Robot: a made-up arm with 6 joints. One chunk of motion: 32 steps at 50 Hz.
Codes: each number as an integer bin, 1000 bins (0 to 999) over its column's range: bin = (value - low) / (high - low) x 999, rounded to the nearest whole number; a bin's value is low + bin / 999 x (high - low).
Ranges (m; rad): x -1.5..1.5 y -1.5..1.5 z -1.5..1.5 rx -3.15..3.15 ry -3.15..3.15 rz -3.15..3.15
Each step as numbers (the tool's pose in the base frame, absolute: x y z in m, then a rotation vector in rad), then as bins.
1 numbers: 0.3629 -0.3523 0.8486 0.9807 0.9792 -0.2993
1 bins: 620 382 782 655 655 452
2 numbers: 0.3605 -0.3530 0.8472 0.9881 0.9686 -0.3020
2 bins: 620 382 782 656 653 452
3 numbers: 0.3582 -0.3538 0.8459 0.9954 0.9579 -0.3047
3 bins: 619 382 781 657 651 451
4 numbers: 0.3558 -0.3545 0.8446 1.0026 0.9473 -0.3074
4 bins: 618 381 781 658 650 451
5 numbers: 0.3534 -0.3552 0.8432 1.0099 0.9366 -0.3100
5 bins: 617 381 780 660 648 450
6 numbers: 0.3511 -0.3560 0.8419 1.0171 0.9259 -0.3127
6 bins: 616 381 780 661 646 450
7 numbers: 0.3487 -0.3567 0.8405 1.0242 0.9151 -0.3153
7 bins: 616 381 779 662 645 450
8 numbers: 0.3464 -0.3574 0.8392 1.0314 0.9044 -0.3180
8 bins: 615 380 779 663 643 449
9 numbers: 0.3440 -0.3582 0.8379 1.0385 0.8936 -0.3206
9 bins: 614 380 779 664 641 449
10 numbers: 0.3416 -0.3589 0.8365 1.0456 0.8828 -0.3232
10 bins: 613 380 778 665 639 448
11 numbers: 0.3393 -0.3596 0.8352 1.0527 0.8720 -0.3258
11 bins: 612 380 778 666 638 448
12 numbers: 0.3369 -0.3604 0.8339 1.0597 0.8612 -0.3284
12 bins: 612 379 777 668 636 447
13 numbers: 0.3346 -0.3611 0.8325 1.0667 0.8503 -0.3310
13 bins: 611 379 777 669 634 447
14 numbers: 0.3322 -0.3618 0.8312 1.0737 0.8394 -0.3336
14 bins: 610 379 776 670 633 447
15 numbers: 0.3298 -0.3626 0.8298 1.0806 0.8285 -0.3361
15 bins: 609 379 776 671 631 446
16 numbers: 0.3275 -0.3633 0.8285 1.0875 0.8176 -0.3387
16 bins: 609 379 775 672 629 446
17 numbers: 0.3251 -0.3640 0.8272 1.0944 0.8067 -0.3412
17 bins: 608 378 775 673 627 445
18 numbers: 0.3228 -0.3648 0.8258 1.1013 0.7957 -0.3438
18 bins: 607 378 774 674 626 445
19 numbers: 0.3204 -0.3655 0.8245 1.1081 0.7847 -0.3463
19 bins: 606 378 774 675 624 445
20 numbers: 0.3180 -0.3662 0.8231 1.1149 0.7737 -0.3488
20 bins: 605 378 774 676 622 444
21 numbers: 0.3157 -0.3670 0.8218 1.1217 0.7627 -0.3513
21 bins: 605 377 773 677 620 444
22 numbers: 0.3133 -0.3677 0.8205 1.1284 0.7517 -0.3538
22 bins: 604 377 773 678 619 443
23 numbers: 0.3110 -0.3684 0.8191 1.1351 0.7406 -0.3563
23 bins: 603 377 772 679 617 443
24 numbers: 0.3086 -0.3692 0.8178 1.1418 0.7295 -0.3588
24 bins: 602 377 772 681 615 443
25 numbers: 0.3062 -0.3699 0.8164 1.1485 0.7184 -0.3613
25 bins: 601 376 771 682 613 442
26 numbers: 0.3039 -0.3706 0.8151 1.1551 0.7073 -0.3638
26 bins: 601 376 771 683 612 442
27 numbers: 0.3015 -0.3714 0.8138 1.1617 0.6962 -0.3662
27 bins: 600 376 770 684 610 441
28 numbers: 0.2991 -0.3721 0.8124 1.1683 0.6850 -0.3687
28 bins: 599 376 770 685 608 441
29 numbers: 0.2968 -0.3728 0.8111 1.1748 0.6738 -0.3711
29 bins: 598 375 770 686 606 441
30 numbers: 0.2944 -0.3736 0.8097 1.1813 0.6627 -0.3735
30 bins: 598 375 769 687 605 440
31 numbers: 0.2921 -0.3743 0.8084 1.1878 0.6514 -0.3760
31 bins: 597 375 769 688 603 440
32 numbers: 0.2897 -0.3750 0.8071 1.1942 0.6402 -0.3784
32 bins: 596 375 768 689 601 439
